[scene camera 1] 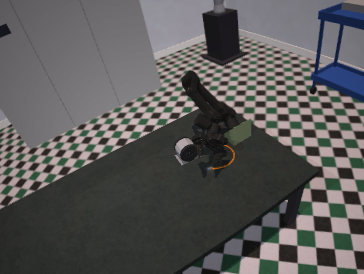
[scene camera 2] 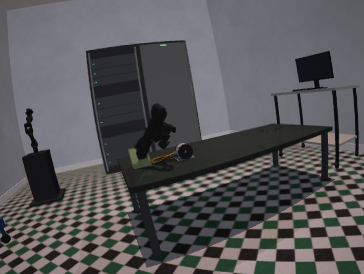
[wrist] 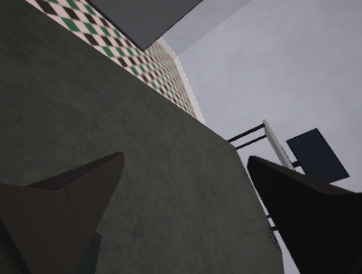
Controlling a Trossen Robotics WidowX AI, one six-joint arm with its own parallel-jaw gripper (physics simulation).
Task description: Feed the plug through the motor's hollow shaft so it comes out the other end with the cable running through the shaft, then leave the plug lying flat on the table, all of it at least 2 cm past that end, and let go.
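Frame: origin at the arm's base, x ahead, y left, z up, level; millimetres.
Seen in the pictures: gripper, between the fingertips: (scene camera 1: 206, 161) (scene camera 2: 172, 136) (wrist: 186, 159); arm's base, origin of its link: (scene camera 1: 234, 127) (scene camera 2: 141, 155).
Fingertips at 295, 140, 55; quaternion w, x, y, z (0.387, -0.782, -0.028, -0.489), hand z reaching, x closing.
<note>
Offsets run from my fingertips to a thing's top centre, as dx, dy, dz. Level surfaces: height alone.
The motor {-17, -216, -30} (scene camera 1: 186, 149) (scene camera 2: 184, 151), a pale cylinder with a dark end face, stands on a light base plate on the table. The orange cable (scene camera 1: 234, 156) (scene camera 2: 159, 160) curves over the table beside it, between the motor and the green block. The small pale plug {-40, -52, -118} (scene camera 1: 210, 169) lies at the cable's near end, partly in the arm's shadow; it does not show in the wrist view. My gripper (scene camera 1: 211, 152) (wrist: 186, 159) is open and empty, above the table near the motor on the cable's side. The motor's bore is too small to see into.
A pale green block (scene camera 1: 239, 133) (scene camera 2: 138, 158) stands by the arm's base. The dark table {dz -132} (scene camera 1: 110, 200) (scene camera 2: 240, 145) (wrist: 160, 200) has its end edge beyond the block. A server cabinet (scene camera 2: 167, 90), a desk with a monitor (scene camera 2: 314, 67) (wrist: 318, 156) and a blue cart (scene camera 1: 320, 47) stand off the table.
</note>
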